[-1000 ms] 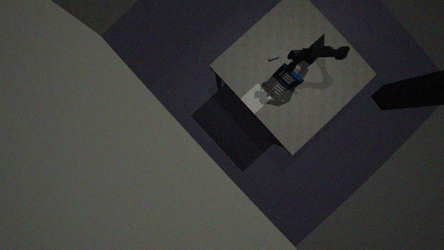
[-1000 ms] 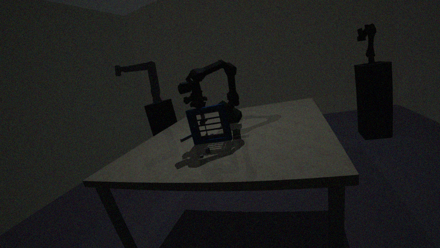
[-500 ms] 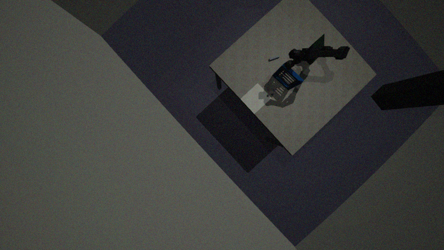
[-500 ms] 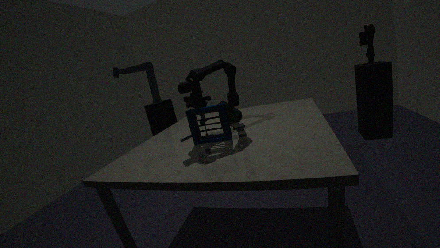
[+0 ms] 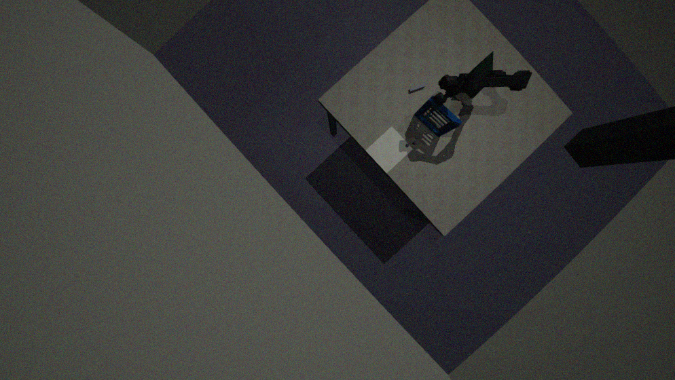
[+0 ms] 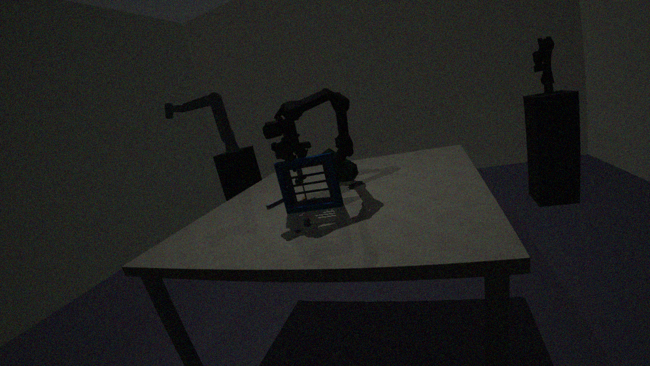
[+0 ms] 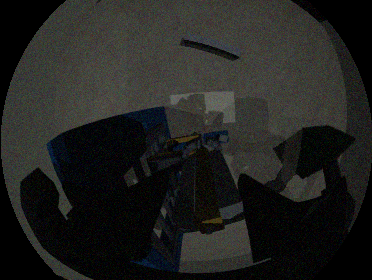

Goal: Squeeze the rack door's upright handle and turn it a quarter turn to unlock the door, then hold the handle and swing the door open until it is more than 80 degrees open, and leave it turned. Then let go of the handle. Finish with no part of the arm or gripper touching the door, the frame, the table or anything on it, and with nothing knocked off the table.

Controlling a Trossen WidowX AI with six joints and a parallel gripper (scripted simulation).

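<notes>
My gripper tip is now 1 cm to the right of the upright handle and 3 cm above it. Also, from my gripper tip: thin stick (4 cm behind, 17 cm to the right, 15 cm below).
</notes>
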